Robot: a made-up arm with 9 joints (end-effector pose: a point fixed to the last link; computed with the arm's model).
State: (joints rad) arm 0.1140 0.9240 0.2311 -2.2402 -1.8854 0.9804 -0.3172 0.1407 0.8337
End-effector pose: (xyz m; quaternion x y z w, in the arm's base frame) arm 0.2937 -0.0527 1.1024 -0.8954 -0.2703 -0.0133 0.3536
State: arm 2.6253 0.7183 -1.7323 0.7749 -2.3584 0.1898 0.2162 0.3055 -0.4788
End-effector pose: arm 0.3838 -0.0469 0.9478 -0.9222 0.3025 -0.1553 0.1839
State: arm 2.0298 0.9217 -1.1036 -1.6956 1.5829 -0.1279 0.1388 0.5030 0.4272
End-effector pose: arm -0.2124 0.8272 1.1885 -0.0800 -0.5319 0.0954 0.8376
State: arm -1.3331 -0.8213 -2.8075 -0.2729 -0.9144 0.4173 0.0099 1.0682 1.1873
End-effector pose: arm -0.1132 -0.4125 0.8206 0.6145 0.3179 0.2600 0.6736
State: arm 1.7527 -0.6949 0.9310 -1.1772 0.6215 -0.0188 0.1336 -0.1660 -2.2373
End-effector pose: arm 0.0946 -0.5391 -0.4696 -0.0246 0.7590 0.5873 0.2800
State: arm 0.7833 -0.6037 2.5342 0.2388 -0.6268 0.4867 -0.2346 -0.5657 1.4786
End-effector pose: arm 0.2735 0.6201 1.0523 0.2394 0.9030 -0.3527 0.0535
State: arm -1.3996 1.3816 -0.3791 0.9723 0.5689 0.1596 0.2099 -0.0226 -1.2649
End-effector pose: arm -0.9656 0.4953 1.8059 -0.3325 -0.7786 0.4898 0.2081
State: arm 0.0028 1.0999 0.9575 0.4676 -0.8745 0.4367 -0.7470 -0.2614 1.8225
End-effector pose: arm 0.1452 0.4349 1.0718 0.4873 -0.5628 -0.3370 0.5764
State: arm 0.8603 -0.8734 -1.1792 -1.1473 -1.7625 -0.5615 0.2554 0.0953 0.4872
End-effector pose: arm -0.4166 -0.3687 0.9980 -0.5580 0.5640 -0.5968 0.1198
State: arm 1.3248 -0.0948 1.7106 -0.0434 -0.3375 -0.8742 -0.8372 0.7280 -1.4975
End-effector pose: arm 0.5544 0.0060 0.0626 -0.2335 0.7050 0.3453 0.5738
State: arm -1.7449 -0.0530 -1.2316 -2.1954 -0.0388 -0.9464 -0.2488 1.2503 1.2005
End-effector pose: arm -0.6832 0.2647 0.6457 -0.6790 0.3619 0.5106 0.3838
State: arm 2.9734 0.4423 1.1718 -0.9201 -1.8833 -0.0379 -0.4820 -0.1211 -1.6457
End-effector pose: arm -0.0226 0.8296 0.2528 0.6881 -0.1530 -0.7046 0.0813
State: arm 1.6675 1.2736 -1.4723 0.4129 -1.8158 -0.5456 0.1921 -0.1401 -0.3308
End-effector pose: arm -0.0919 -0.5980 0.6782 -0.6684 0.7186 0.0549 0.1838
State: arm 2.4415 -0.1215 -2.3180 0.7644 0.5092 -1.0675 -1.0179 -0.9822 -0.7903
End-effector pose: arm -0.6663 1.1849 0.3717 0.8295 0.4794 -0.0265 0.2851
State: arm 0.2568 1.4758 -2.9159 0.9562 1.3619 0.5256 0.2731 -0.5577 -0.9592
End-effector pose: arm 0.5616 1.1175 0.7425 0.9016 0.0331 -0.1463 0.4058
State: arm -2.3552 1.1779 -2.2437 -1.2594 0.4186 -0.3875 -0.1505 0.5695 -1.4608
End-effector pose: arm -1.2299 0.0673 -0.0723 0.2124 -0.4619 -0.8066 0.3015
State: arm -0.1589 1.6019 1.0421 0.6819 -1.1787 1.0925 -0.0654 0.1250 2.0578
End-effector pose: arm -0.3719 0.1164 1.3234 0.9005 -0.1704 -0.3912 0.0840
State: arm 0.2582 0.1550 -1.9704 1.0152 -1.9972 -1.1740 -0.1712 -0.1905 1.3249
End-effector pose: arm -0.0992 0.3928 0.8085 0.0347 -0.9312 0.3068 0.1938
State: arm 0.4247 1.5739 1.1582 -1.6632 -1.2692 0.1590 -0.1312 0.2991 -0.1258
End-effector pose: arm 0.3055 -0.3724 1.0085 -0.5994 0.0527 -0.1585 0.7829
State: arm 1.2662 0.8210 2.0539 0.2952 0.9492 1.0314 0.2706 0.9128 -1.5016
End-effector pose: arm -0.7505 0.6875 -0.4031 0.6099 -0.0596 -0.7183 0.3294
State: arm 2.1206 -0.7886 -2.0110 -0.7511 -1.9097 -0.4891 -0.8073 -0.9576 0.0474
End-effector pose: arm -0.3745 -0.5226 0.6386 -0.4768 0.6645 -0.0827 0.5695
